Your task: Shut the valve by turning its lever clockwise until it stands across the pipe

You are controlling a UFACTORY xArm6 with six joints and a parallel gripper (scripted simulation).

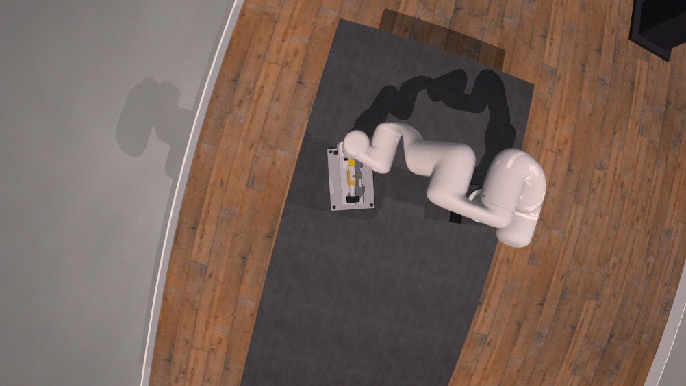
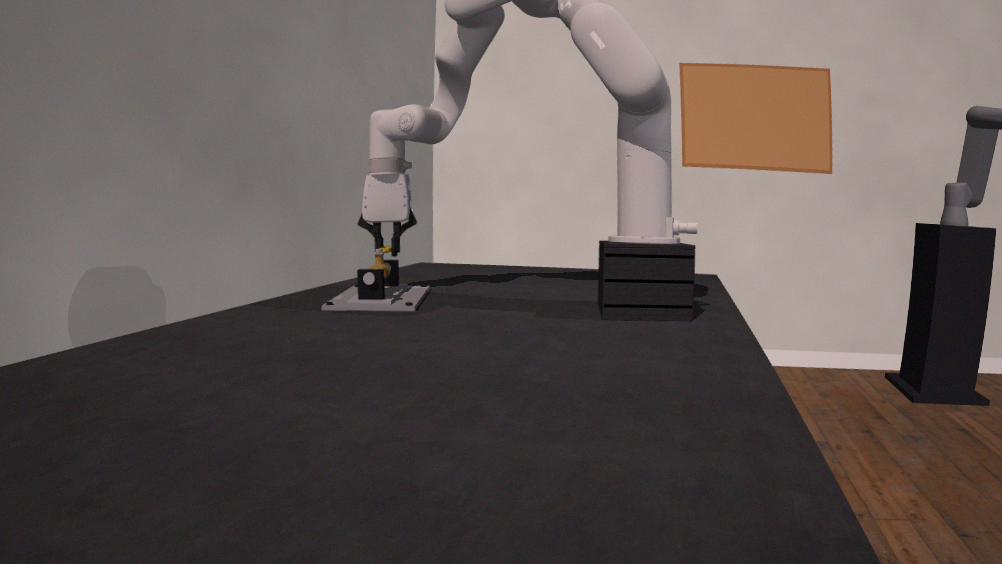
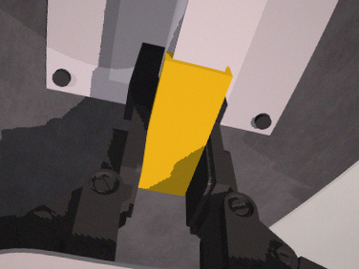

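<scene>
Right now the lever is 2 cm behind my hand and 5 cm to the left of it.
</scene>
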